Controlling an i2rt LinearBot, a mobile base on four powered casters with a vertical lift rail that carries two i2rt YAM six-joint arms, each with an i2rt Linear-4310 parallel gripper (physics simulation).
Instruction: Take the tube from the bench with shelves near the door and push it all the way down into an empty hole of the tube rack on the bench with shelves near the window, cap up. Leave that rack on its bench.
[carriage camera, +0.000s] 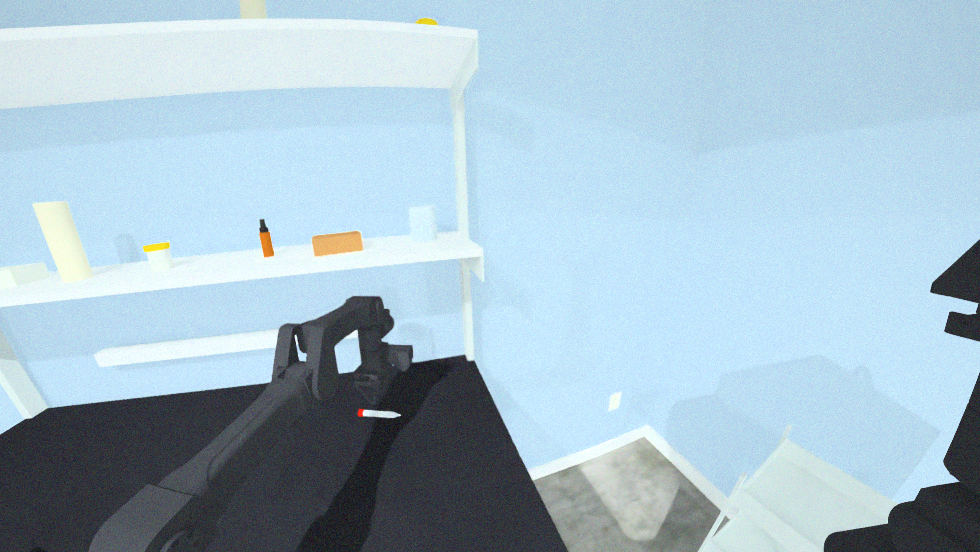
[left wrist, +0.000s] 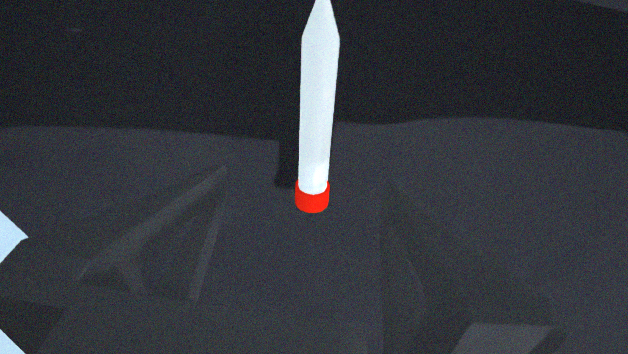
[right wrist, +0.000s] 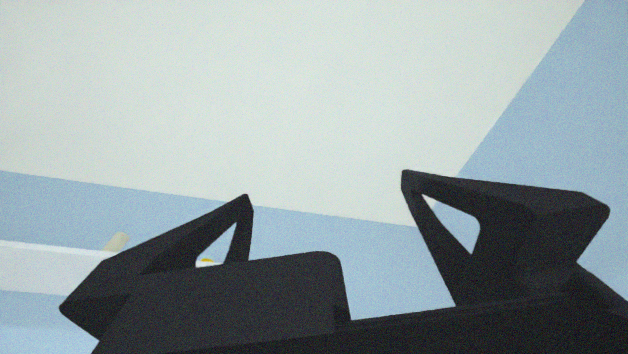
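The tube, white with a red cap, lies on its side on the black bench top. In the carriage camera its cap points left and its tapered tip points right. My left gripper is open and points down over the tube, with its fingers apart on both sides of the tube's cap end in the left wrist view; nothing is held. My right gripper is open and empty, raised away from the bench, and shows partly at the right edge of the carriage camera. The tube rack does not show.
Above the bench, a white shelf holds a cream cylinder, a yellow-lidded jar, an orange bottle, an orange box and a pale container. Pale furniture stands at the lower right.
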